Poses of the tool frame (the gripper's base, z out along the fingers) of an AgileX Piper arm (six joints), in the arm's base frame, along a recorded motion.
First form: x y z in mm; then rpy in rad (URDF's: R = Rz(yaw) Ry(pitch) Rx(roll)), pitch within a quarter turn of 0, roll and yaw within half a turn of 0.
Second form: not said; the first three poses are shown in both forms.
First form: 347 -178 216 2.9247 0.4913 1.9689
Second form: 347 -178 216 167.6 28.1 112.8
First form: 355 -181 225 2.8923 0.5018 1.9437
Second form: 355 -181 225 165.7 28.8 111.4
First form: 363 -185 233 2.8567 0.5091 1.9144
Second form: 363 -185 233 163.7 29.2 109.7
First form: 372 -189 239 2.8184 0.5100 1.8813
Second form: 372 -189 239 161.5 29.2 107.8
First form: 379 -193 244 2.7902 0.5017 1.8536
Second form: 379 -193 244 159.9 28.7 106.2
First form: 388 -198 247 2.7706 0.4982 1.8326
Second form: 388 -198 247 158.7 28.5 105.0
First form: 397 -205 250 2.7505 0.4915 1.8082
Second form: 397 -205 250 157.6 28.2 103.6
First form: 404 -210 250 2.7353 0.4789 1.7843
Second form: 404 -210 250 156.7 27.4 102.2
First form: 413 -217 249 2.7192 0.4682 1.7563
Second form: 413 -217 249 155.8 26.8 100.6
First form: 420 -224 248 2.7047 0.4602 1.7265
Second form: 420 -224 248 155.0 26.4 98.9
